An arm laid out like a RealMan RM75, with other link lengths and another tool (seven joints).
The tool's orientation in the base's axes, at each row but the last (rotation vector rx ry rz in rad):
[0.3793 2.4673 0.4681]
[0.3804 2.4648 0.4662]
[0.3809 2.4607 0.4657]
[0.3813 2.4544 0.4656]
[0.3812 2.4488 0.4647]
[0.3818 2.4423 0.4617]
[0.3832 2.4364 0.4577]
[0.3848 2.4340 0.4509]
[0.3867 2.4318 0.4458]
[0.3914 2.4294 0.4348]
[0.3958 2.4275 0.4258]
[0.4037 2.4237 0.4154]
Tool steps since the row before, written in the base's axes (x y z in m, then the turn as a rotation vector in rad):
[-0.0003 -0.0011 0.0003 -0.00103 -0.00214 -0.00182]
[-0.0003 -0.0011 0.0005 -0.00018 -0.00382 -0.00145]
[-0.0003 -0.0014 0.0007 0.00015 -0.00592 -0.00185]
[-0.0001 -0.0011 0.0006 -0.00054 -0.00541 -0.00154]
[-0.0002 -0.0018 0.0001 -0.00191 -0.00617 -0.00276]
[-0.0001 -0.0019 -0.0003 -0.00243 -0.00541 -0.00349]
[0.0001 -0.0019 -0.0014 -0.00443 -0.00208 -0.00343]
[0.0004 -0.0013 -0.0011 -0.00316 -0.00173 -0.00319]
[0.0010 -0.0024 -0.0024 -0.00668 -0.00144 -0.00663]
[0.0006 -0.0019 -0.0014 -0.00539 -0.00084 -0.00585]
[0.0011 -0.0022 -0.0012 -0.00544 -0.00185 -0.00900]
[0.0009 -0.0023 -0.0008 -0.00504 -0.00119 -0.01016]
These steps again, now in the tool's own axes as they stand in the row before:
[-0.0003 -0.0009 -0.0007 0.00093 -0.00283 0.00025]
[-0.0004 -0.0008 -0.0008 -0.00054 -0.00405 0.00008]
[-0.0006 -0.0010 -0.0010 -0.00138 -0.00605 0.00008]
[-0.0006 -0.0008 -0.0008 -0.00081 -0.00557 -0.00045]
[-0.0006 -0.0016 -0.0006 0.00059 -0.00698 -0.00056]
[-0.0005 -0.0018 -0.0003 0.00165 -0.00668 -0.00016]
[-0.0001 -0.0023 0.0007 0.00440 -0.00398 -0.00069]
[-0.0002 -0.0016 0.0008 0.00344 -0.00337 0.00001]
[-0.0004 -0.0030 0.0019 0.00805 -0.00507 0.00042]
[-0.0004 -0.0022 0.0010 0.00688 -0.00400 0.00078]
[-0.0010 -0.0023 0.0011 0.00822 -0.00616 0.00290]
[-0.0011 -0.0022 0.0007 0.00880 -0.00595 0.00414]

